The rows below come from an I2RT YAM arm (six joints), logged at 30 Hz.
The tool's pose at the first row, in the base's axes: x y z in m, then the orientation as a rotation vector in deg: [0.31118 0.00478 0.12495 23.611 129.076 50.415]
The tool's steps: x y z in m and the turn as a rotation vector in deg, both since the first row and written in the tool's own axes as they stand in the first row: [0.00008 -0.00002 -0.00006 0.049 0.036 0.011]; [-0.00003 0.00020 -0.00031 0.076 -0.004 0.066]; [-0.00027 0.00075 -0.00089 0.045 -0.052 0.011]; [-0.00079 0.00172 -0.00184 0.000 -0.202 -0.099]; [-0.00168 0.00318 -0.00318 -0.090 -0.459 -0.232]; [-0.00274 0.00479 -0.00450 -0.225 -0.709 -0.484]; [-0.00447 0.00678 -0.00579 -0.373 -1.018 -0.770]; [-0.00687 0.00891 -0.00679 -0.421 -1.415 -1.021]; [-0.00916 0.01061 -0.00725 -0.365 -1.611 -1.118]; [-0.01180 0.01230 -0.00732 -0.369 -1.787 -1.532]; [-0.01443 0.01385 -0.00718 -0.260 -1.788 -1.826]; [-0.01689 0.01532 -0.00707 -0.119 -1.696 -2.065]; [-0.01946 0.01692 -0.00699 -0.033 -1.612 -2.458]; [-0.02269 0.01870 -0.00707 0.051 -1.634 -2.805]
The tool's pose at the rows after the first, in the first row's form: [0.31108 0.00478 0.12493 23.633 129.134 50.381]; [0.31100 0.00476 0.12527 23.724 129.111 50.364]; [0.31080 0.00476 0.12608 23.663 129.052 50.351]; [0.31056 0.00475 0.12752 23.568 128.894 50.285]; [0.31034 0.00472 0.12968 23.463 128.615 50.215]; [0.31027 0.00472 0.13201 23.199 128.321 50.136]; [0.31072 0.00467 0.13491 22.910 127.967 50.030]; [0.31186 0.00453 0.13807 22.739 127.584 49.799]; [0.31328 0.00439 0.14059 22.721 127.437 49.613]; [0.31521 0.00426 0.14305 22.305 127.280 49.338]; [0.31728 0.00412 0.14530 22.017 127.339 49.069]; [0.31920 0.00400 0.14742 21.773 127.498 48.830]; [0.32119 0.00391 0.14971 21.330 127.622 48.568]; [0.32355 0.00354 0.15252 20.977 127.646 48.291]
